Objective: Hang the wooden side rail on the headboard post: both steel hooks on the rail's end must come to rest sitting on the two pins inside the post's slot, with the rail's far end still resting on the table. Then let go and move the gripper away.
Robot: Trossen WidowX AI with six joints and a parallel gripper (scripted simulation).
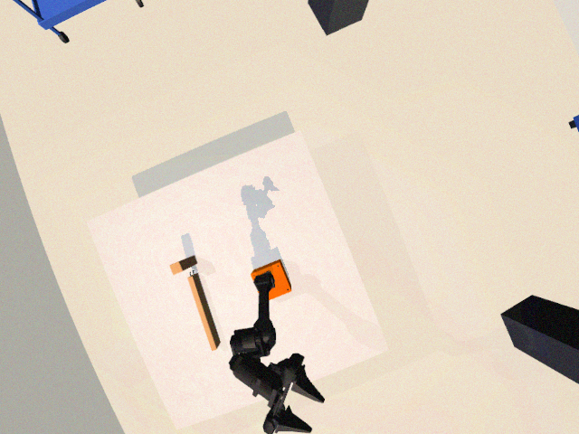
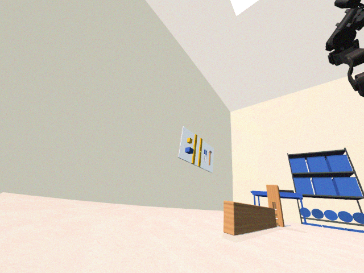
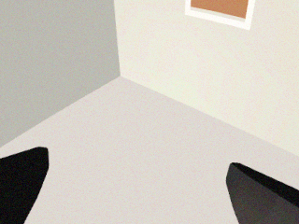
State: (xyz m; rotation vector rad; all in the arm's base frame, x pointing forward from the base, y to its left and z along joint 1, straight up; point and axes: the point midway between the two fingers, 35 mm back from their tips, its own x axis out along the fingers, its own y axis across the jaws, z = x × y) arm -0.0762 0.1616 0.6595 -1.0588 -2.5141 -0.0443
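Now: the wooden headboard post 440 mm ahead of my gripper tip, 430 mm to the right of it and 680 mm below it.
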